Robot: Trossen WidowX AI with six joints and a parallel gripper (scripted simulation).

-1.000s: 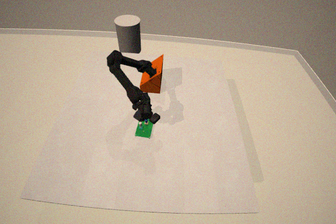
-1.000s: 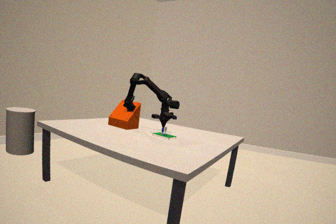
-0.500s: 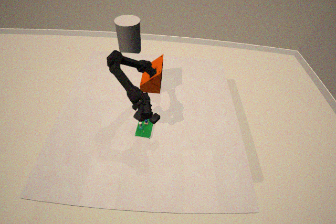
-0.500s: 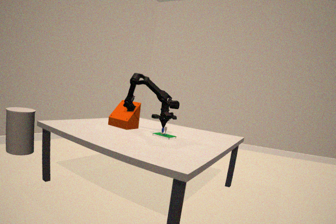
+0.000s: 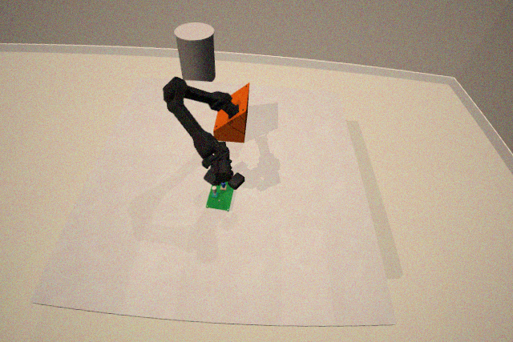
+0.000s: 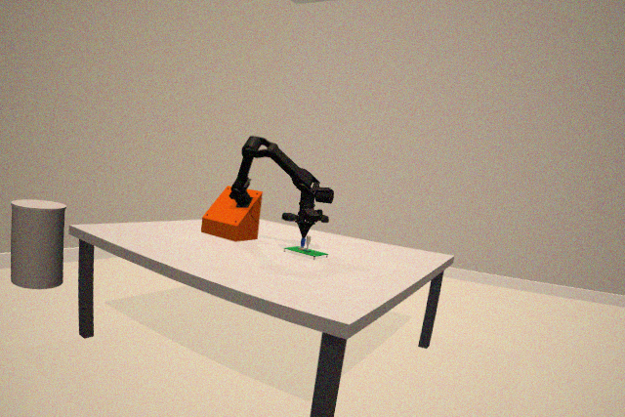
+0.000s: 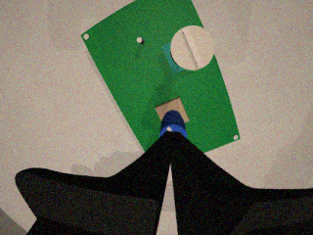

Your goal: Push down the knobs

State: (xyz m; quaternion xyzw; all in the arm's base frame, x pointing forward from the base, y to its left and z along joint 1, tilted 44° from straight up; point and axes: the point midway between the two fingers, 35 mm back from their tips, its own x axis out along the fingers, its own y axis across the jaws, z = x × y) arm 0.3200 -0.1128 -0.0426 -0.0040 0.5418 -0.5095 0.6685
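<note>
My gripper tip is 10 mm above the blue knob. Also, from my gripper tip: white round knob 40 mm to the right, 40 mm ahead, 10 mm above.
</note>
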